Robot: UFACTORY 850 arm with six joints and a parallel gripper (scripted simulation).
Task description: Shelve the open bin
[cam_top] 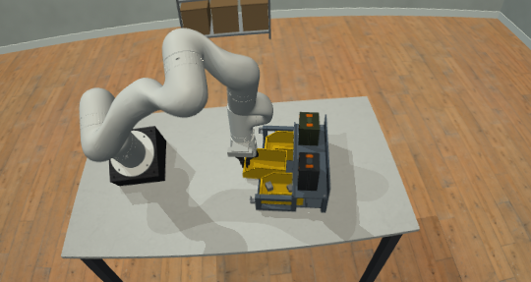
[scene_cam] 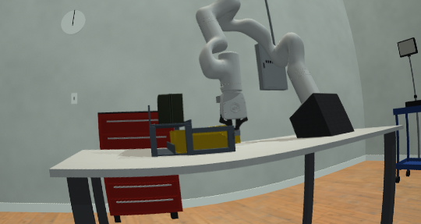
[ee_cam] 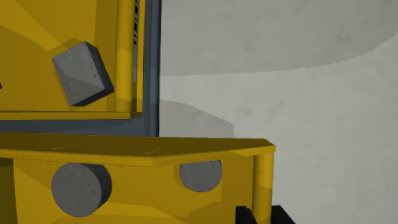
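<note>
My gripper is now 18 cm short of the grey shelf, 5 cm to the left of it and 1 cm below it.
</note>
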